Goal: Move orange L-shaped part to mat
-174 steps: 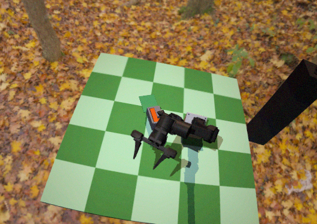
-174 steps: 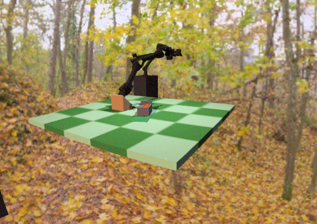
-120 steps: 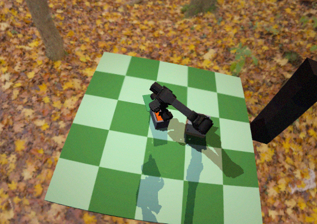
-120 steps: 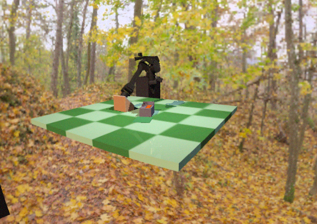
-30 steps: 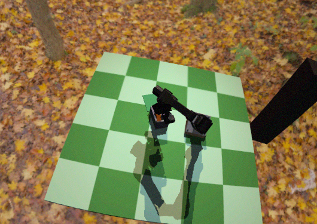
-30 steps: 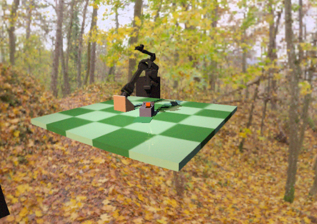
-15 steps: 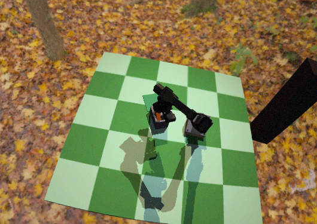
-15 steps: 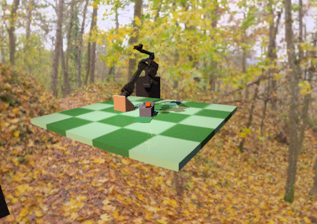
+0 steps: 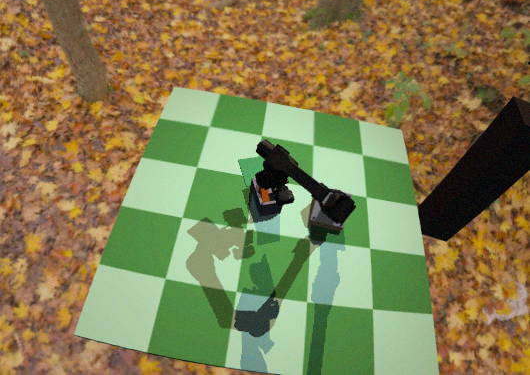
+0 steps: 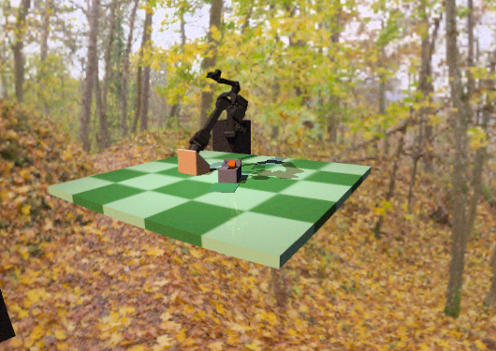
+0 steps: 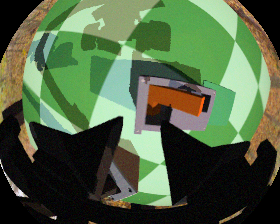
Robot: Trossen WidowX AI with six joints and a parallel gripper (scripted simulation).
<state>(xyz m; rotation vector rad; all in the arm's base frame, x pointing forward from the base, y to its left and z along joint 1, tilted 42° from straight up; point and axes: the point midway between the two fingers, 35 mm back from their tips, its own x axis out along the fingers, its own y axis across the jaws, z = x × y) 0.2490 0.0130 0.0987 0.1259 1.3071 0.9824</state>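
Right now the orange L-shaped part is 2 cm ahead of my gripper tip, 4 cm to the right of it and 10 cm below it. The rest, counted from my gripper tip: green mat (11 cm ahead, 19 cm to the right, 16 cm below).
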